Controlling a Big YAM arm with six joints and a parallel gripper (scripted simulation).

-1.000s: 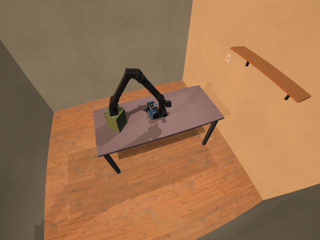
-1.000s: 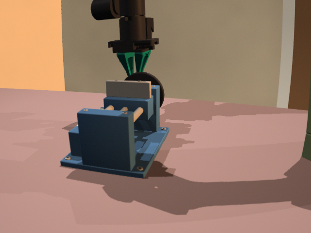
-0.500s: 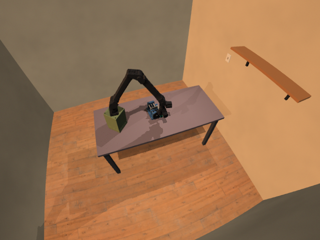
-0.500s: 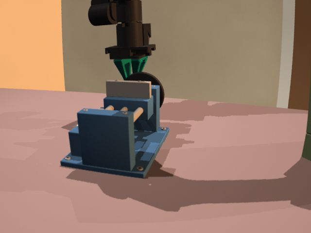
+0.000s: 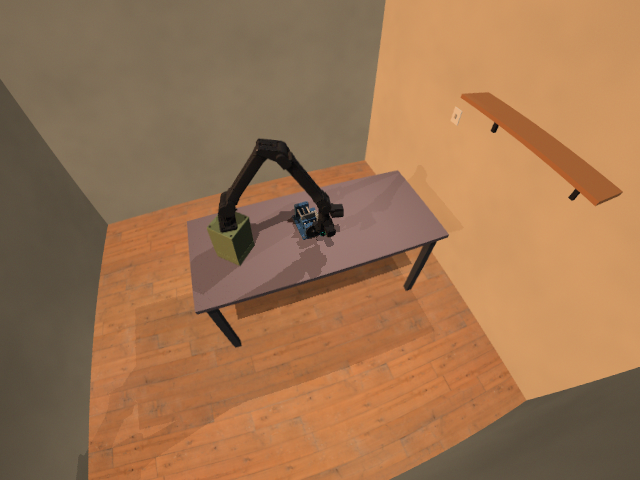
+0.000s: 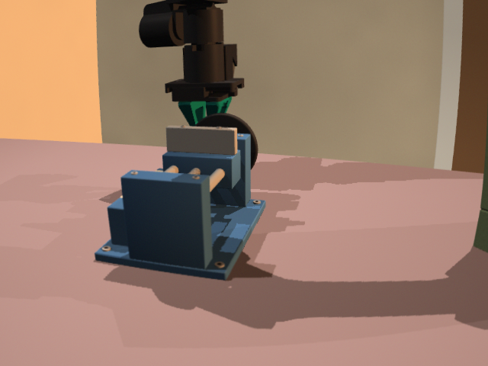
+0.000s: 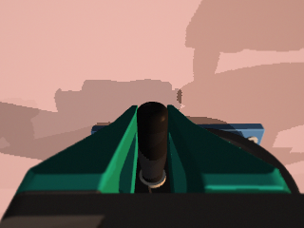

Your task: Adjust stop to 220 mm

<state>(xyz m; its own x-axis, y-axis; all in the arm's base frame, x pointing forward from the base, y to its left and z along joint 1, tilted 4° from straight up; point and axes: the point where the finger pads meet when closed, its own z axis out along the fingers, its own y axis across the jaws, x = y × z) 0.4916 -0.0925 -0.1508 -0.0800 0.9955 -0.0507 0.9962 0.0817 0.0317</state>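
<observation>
My hand is 30 mm past the grey stop plate, 130 mm to the right of it and 20 mm below it. Also, from my hand: black crank handle: 10 mm to the left.
</observation>
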